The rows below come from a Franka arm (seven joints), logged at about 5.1 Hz.
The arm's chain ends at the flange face. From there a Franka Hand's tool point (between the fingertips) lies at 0.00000 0.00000 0.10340 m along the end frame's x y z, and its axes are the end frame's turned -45 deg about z.
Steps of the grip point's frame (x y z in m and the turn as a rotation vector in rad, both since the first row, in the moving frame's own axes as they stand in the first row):
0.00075, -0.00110, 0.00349, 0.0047, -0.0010, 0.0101
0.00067, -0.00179, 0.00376, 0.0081, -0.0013, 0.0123
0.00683, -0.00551, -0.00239, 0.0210, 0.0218, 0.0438
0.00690, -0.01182, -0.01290, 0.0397, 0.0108, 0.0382
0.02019, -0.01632, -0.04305, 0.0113, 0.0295, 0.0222
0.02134, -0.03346, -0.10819, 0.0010, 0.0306, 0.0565
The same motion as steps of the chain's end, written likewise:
0.00017, -0.00104, 0.00349, 0.0026, -0.0040, 0.0101
-0.00011, -0.00124, 0.00376, 0.0048, -0.0066, 0.0123
0.00081, -0.00560, -0.00234, 0.0303, 0.0006, 0.0438
-0.00144, -0.00951, -0.01281, 0.0357, -0.0204, 0.0382
0.00137, -0.02285, -0.04300, 0.0288, 0.0129, 0.0222
-0.01080, -0.03650, -0.10814, 0.0223, 0.0209, 0.0565

